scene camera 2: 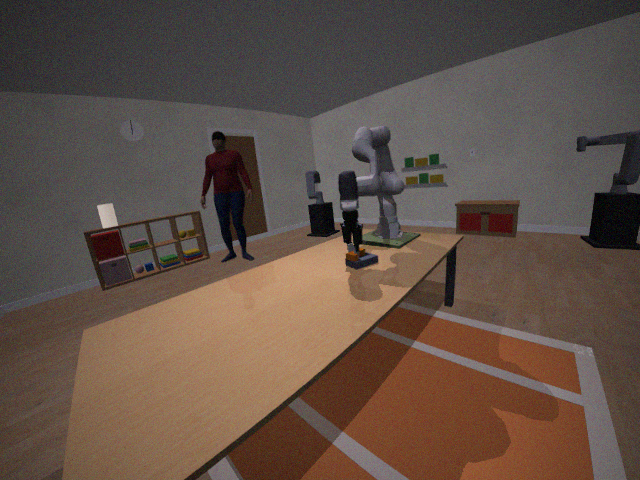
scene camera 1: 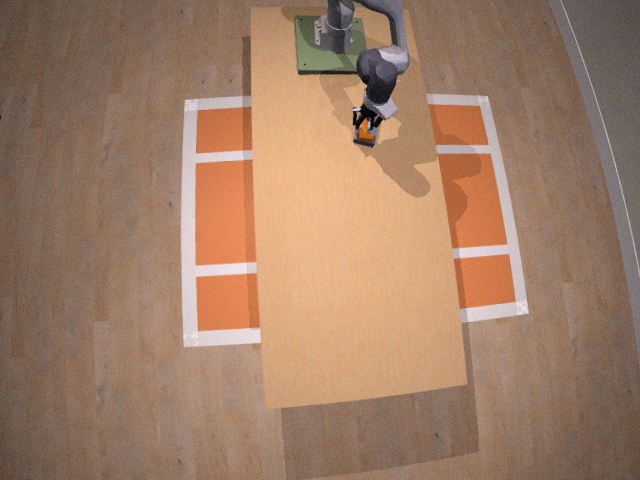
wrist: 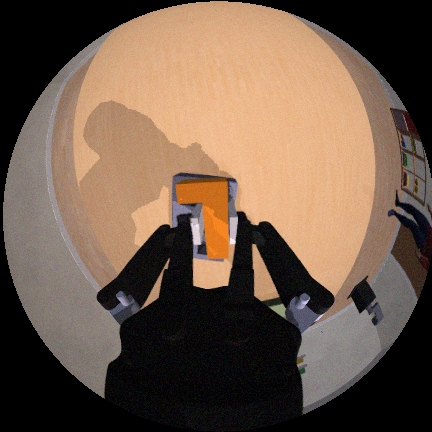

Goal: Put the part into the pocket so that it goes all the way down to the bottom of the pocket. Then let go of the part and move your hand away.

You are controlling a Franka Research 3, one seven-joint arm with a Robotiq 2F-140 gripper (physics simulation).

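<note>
The orange L-shaped part [scene camera 1: 366, 135] [scene camera 2: 353, 256] [wrist: 216, 197] is between the fingers of my gripper [scene camera 1: 368, 122] [wrist: 215, 206], which is shut on its long arm. In the second scene view the gripper [scene camera 2: 354, 248] points down at the part. The dark blue-grey block with the pocket [scene camera 1: 364, 144] [scene camera 2: 368, 259] [wrist: 177, 212] lies on the table under the part. The part overlaps the block, and its upper side stands above the block's rim in the second scene view. How deep it sits in the pocket is hidden, and the fingers cover some of the block.
The wooden table [scene camera 1: 351, 258] [scene camera 2: 232, 330] [wrist: 280, 100] carries the block near the arm's green base plate [scene camera 1: 310, 67] [scene camera 2: 408, 239]. The table's long edge runs beside the block. A person [scene camera 2: 226, 180] stands beyond the table, near a shelf unit.
</note>
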